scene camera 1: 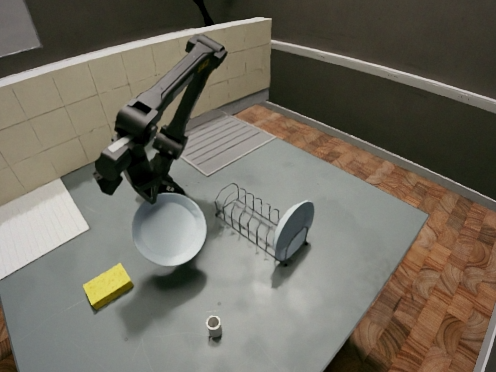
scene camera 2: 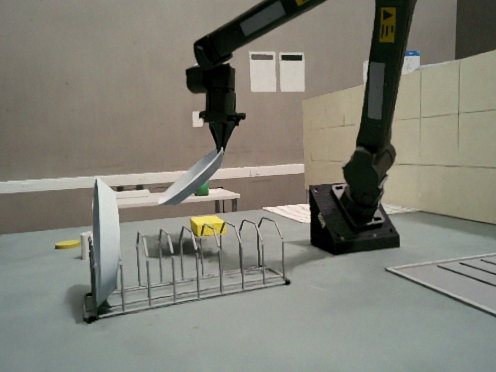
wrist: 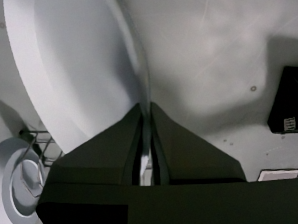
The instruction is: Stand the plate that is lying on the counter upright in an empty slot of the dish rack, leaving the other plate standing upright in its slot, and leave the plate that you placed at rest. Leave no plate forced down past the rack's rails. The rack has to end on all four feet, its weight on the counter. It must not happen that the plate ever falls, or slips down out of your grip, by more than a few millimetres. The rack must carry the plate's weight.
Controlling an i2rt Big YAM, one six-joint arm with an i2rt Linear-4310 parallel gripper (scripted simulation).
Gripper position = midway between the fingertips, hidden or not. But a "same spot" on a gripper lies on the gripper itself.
Labels:
My gripper shows in scene camera 1, in scene camera 2 and in the wrist view (146, 111). The same spot on my gripper: (scene camera 1: 154, 186) is (scene camera 2: 213, 128).

